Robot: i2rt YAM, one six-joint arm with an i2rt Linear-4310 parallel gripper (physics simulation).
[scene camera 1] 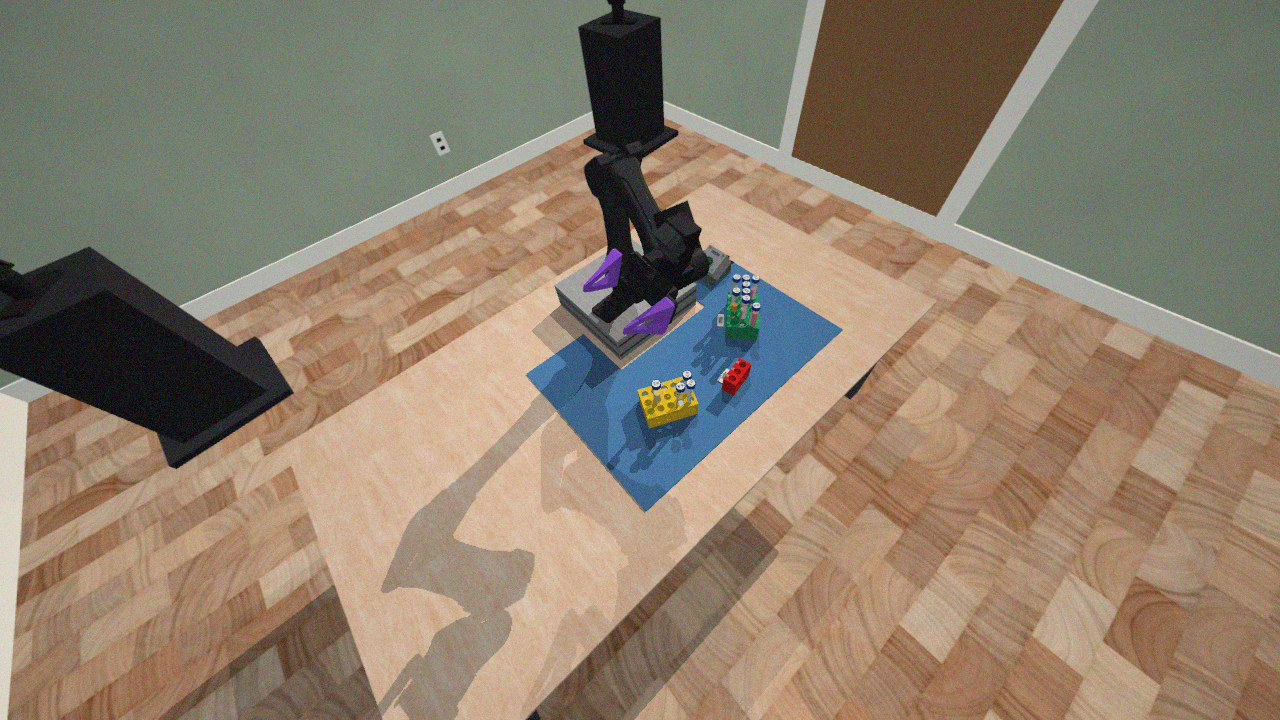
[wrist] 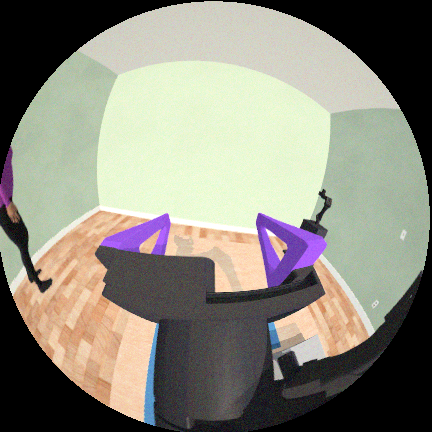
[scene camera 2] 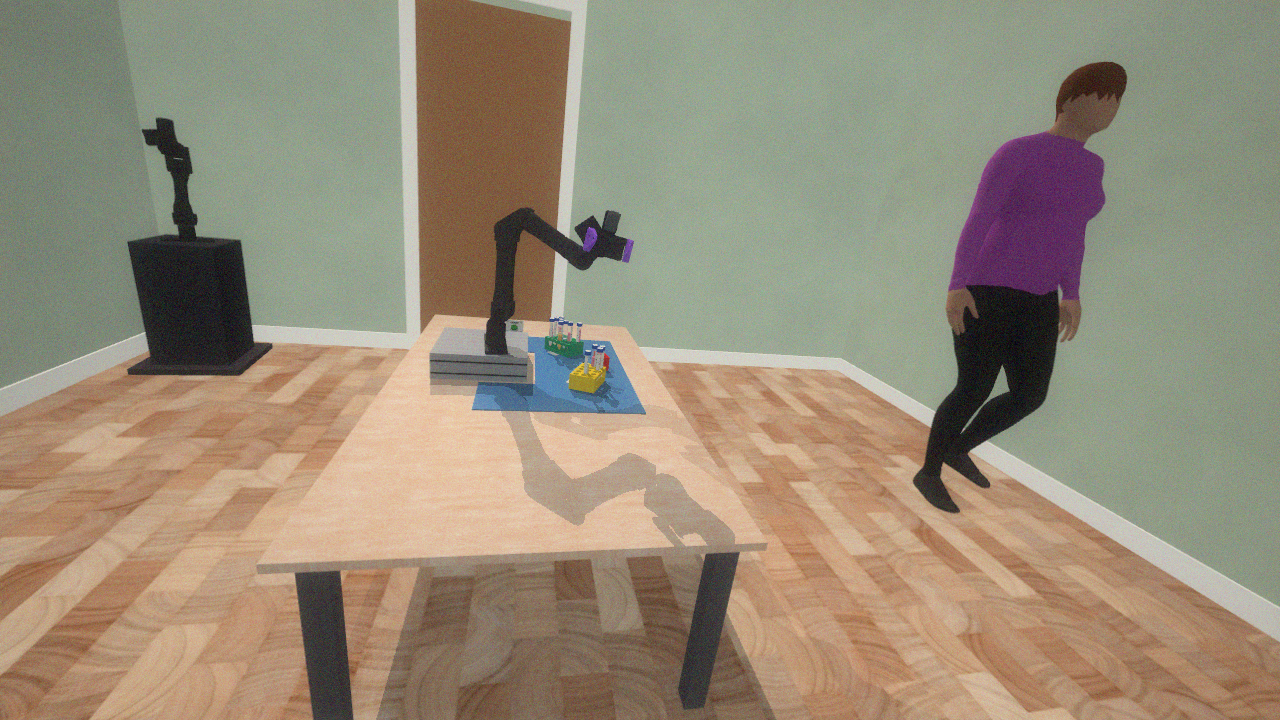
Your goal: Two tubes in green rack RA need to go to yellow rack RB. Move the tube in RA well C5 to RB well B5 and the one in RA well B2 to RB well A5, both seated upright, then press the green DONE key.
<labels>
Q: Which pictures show my gripper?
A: Scene camera 1, the wrist view and scene camera 2: all of them.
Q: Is my gripper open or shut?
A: Open.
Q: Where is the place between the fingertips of my gripper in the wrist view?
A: At 212, 217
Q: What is my gripper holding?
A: Nothing.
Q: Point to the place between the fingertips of my gripper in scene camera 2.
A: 613, 243
</labels>
